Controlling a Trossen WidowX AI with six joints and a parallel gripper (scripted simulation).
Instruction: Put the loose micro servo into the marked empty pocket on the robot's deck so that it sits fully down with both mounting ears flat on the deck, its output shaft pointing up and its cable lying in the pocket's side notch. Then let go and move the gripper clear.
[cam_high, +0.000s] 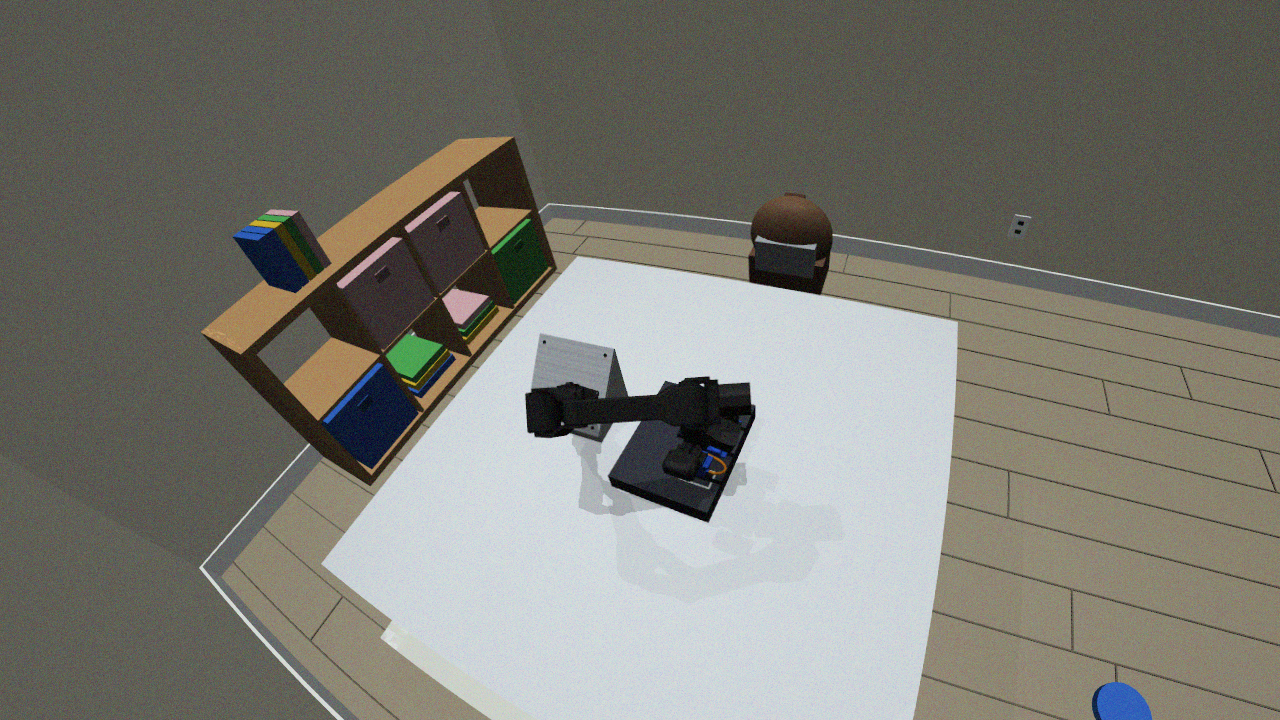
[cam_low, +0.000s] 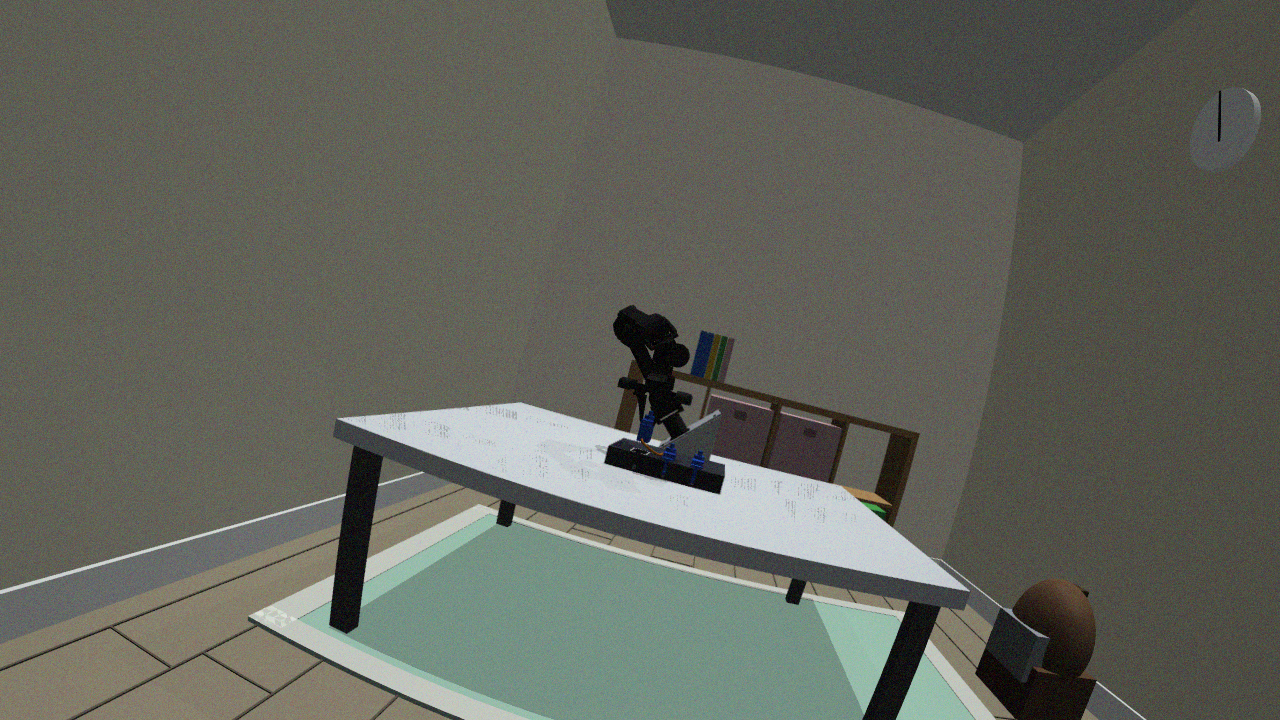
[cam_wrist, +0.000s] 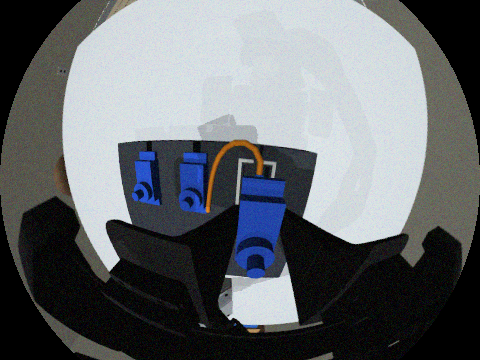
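Right now the dark deck is 12 cm behind my gripper tip, 10 cm below it and 8 cm to the left of it.
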